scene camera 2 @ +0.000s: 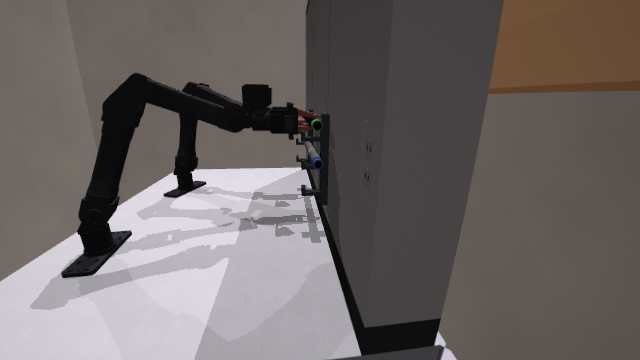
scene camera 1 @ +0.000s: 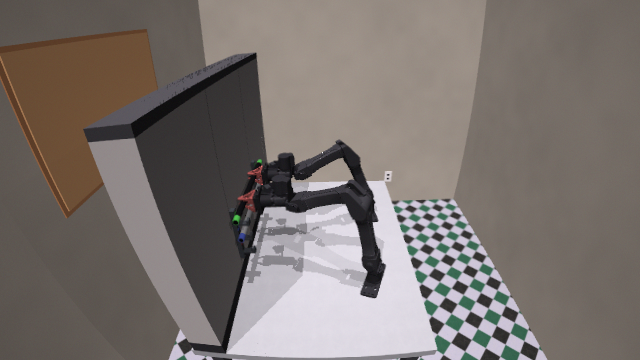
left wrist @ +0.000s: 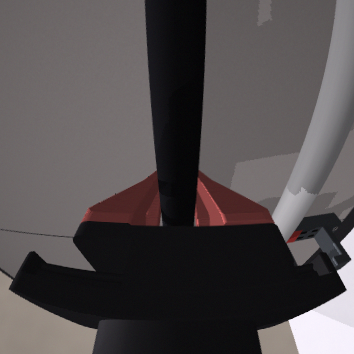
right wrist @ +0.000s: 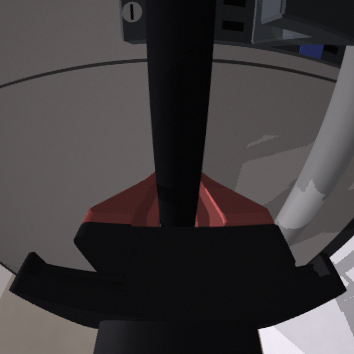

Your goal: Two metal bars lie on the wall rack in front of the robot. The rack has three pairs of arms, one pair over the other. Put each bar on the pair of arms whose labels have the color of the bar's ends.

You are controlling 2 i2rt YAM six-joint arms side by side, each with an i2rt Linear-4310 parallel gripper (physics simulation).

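Places are measured from the left arm's base along level axes (x ahead, y left, z up), in centimetres.
Pixels of known places: left gripper, fingertip midpoint: [scene camera 1: 238,201] [left wrist: 177,175]; right gripper, fingertip midpoint: [scene camera 1: 247,175] [right wrist: 177,174]; left arm's base at its link origin: [scene camera 2: 186,189] [scene camera 1: 373,279]; right arm's base at its link origin: [scene camera 2: 101,252].
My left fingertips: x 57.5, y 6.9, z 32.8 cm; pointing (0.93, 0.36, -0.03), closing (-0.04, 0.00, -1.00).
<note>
Ahead of a thing's pixels: the offset from my left fingertips to its top centre. "spot": to the spot under its first point. Level surfaces: height alone.
A black bar with green ends @[dy -11.1, dx +1.7, dz +1.5 cm] [scene camera 1: 239,211] [scene camera 2: 316,124] [left wrist: 177,100] [right wrist: 180,100] is held level, close to the wall rack @[spot: dy -30.6, dx +12.3, dz -19.8 cm] [scene camera 2: 325,196], just above its top arms. My left gripper [scene camera 1: 242,200] [left wrist: 177,175] and my right gripper [scene camera 1: 253,174] [right wrist: 177,174] are both shut on it. In scene camera 2 the left gripper mostly hides the right one. A grey bar with blue ends @[dy -11.8, dx +2.1, dz -8.4 cm] [scene camera 1: 248,223] [scene camera 2: 311,150] [left wrist: 325,125] [right wrist: 325,150] lies lower, on the middle arms. A red label @[spot: dy +8.3, dx -4.3, dz -14.5 cm] [left wrist: 294,236] and a blue label @[spot: dy -29.0, dx +10.1, dz -6.9 cm] [right wrist: 311,51] show; whether the black bar touches the top arms is unclear.
The tall dark wall panel [scene camera 1: 190,165] [scene camera 2: 350,225] stands directly behind the rack. The white table @[dz -32.8 cm] [scene camera 1: 320,320] [scene camera 2: 165,310] lies below the arms. The bottom arm of the rack @[spot: dy -30.6, dx +7.9, dz -18.4 cm] [scene camera 2: 310,190] sticks out below the grey bar.
</note>
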